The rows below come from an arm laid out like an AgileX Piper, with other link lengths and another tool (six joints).
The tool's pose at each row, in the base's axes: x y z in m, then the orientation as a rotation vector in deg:
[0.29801, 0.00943, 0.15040, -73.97, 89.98, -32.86]
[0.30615, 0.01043, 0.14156, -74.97, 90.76, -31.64]
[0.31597, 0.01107, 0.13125, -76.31, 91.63, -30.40]
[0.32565, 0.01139, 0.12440, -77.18, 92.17, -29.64]
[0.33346, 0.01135, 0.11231, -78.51, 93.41, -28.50]
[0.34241, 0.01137, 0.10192, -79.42, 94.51, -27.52]
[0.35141, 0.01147, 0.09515, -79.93, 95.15, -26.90]
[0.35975, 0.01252, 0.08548, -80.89, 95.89, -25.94]
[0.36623, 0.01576, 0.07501, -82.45, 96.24, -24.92]
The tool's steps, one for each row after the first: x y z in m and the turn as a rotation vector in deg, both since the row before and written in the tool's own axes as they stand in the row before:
[0.00290, 0.00394, 0.01102, -1.52, -0.03, 0.16]
[0.00390, 0.00392, 0.01313, -1.79, 0.07, -0.02]
[0.00283, 0.00070, 0.01150, -1.13, 0.06, -0.04]
[0.00508, 0.00551, 0.01228, -1.90, 0.42, 0.06]
[0.00434, 0.00316, 0.01262, -1.51, 0.37, 0.20]
[0.00281, 0.00004, 0.01091, -0.89, 0.19, 0.15]
[0.00299, 0.00272, 0.01216, -1.36, 0.15, 0.03]
[0.00119, 0.00478, 0.01174, -1.58, -0.06, -0.46]

